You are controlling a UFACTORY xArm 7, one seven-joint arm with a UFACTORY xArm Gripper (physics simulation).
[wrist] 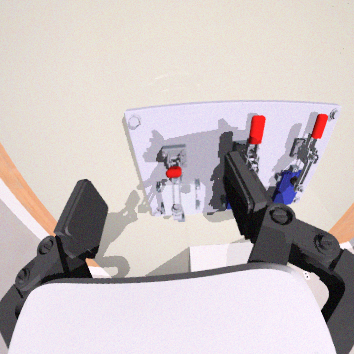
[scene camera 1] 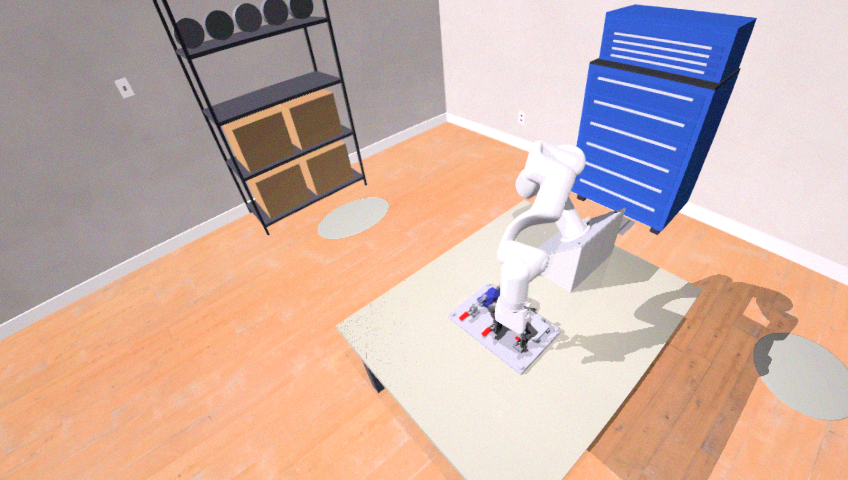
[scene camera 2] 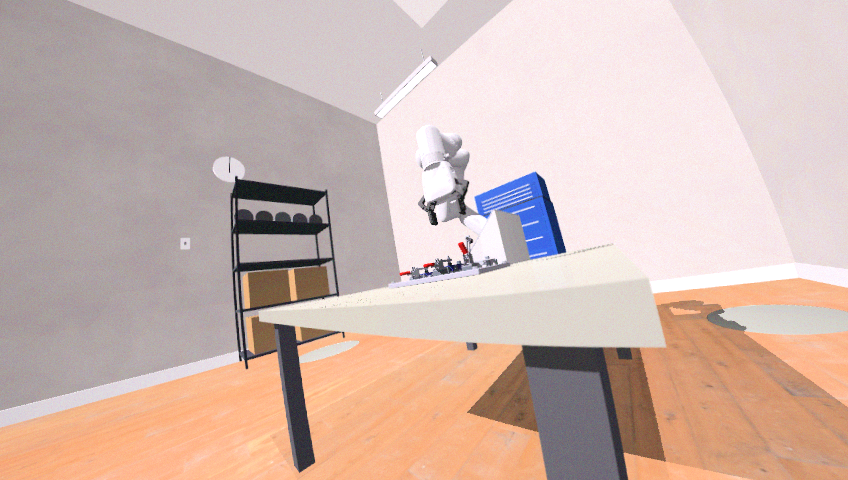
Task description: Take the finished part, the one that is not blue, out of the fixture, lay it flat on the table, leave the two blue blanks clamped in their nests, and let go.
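Where they show: gripper, fingertip midpoint: (wrist: 158, 181) (scene camera 1: 510, 336) (scene camera 2: 448, 219); arm's base at its link origin: (scene camera 1: 576, 235) (scene camera 2: 492, 233).
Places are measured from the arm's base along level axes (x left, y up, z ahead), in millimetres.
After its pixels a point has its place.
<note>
The fixture plate (scene camera 1: 502, 352) @(x 115, y -150, z 531 mm) (scene camera 2: 428, 280) @(x 46, y -158, z 555 mm) (wrist: 200, 116) @(x 103, y -149, z 532 mm) lies on the table and carries three red-handled clamps. In the wrist view, a pale block, seemingly the finished part (wrist: 189, 199) @(x 114, y -126, z 388 mm), is in the left nest. That nest's clamp handle (scene camera 2: 462, 248) @(x 142, y -85, z 491 mm) (wrist: 173, 172) @(x 142, y -69, z 496 mm) stands raised; the other two, a middle handle (scene camera 1: 486, 331) @(x 36, y -108, z 532 mm) (wrist: 257, 129) @(x 36, y -108, z 533 mm) and a far handle (scene camera 1: 464, 316) @(x -70, y -118, z 541 mm) (wrist: 320, 126) @(x -73, y -118, z 541 mm), lie low. One blue blank (scene camera 1: 491, 293) @(x -92, y -133, z 381 mm) (wrist: 286, 189) @(x -82, y -133, z 399 mm) sits under the far clamp; the middle blue blank (wrist: 228, 204) @(x 39, y -124, z 374 mm) is mostly hidden behind a finger. My gripper (scene camera 1: 510, 340) @(x 151, y -3, z 541 mm) (scene camera 2: 448, 216) @(x 151, y -3, z 541 mm) (wrist: 158, 181) @(x 151, y -3, z 541 mm) is wide open and empty, above the fixture.
The table (scene camera 1: 416, 333) @(x -156, y -164, z 705 mm) (scene camera 2: 565, 291) @(x 477, y -166, z 882 mm) (wrist: 75, 75) @(x 278, y -164, z 596 mm) extends around the plate. The arm's pale base block (scene camera 1: 586, 258) @(x 98, y -18, z 65 mm) (scene camera 2: 505, 237) @(x 99, y -44, z 83 mm) (wrist: 220, 256) @(x 9, y -122, z 135 mm) stands behind the fixture. A blue tool cabinet (scene camera 1: 648, 130) (scene camera 2: 544, 223) and a black shelf rack (scene camera 1: 273, 98) (scene camera 2: 279, 226) stand beyond the table.
</note>
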